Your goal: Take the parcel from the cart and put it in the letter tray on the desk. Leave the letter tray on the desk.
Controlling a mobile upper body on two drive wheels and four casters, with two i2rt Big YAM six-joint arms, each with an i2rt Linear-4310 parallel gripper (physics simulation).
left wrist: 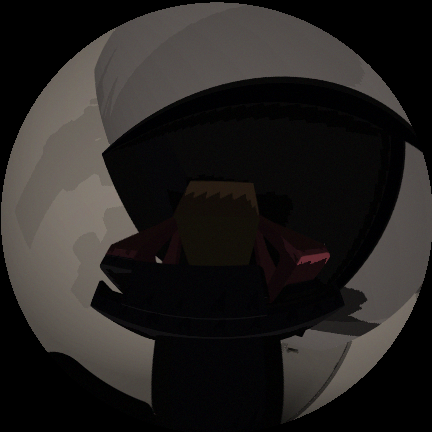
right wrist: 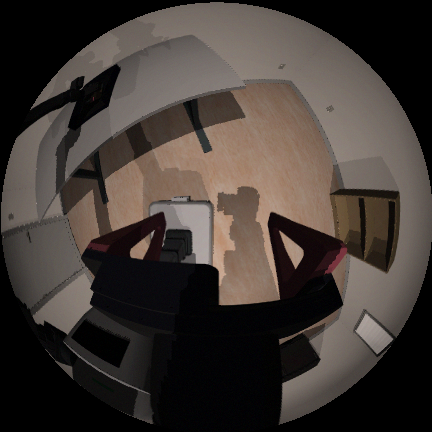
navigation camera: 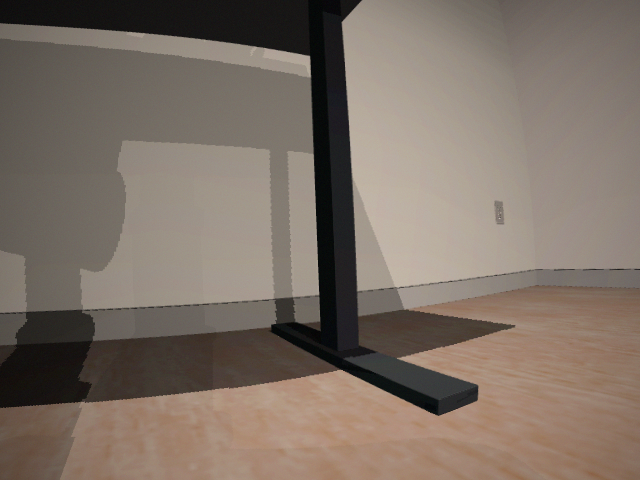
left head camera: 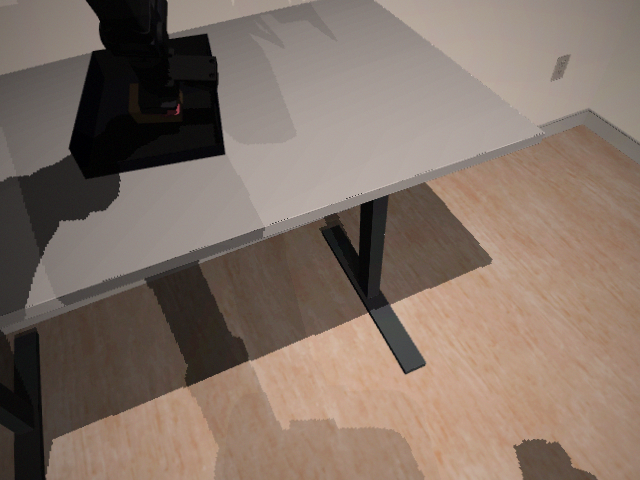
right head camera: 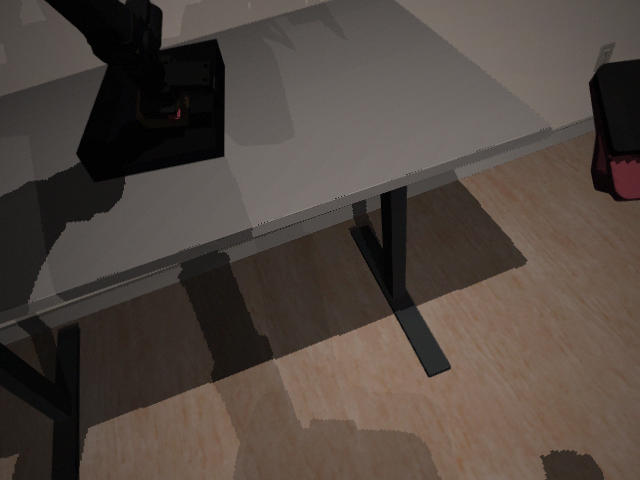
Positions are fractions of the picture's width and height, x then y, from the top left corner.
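A brown parcel (left head camera: 0.21,0.23) (left wrist: 0.50,0.51) is here for me to see, though in the navigation camera view the parcel is out of frame. I also see a black letter tray (left head camera: 0.17,0.29), and I find it again at (left wrist: 0.76,0.37), (right wrist: 0.19,0.26) and (right head camera: 0.18,0.30); in the navigation camera view the tray is out of frame. There is a grey desk too, which I see at (left head camera: 0.50,0.24), (left wrist: 0.33,0.17), (right wrist: 0.42,0.16) and (right head camera: 0.50,0.23). And I see my right gripper (right wrist: 0.50,0.50).
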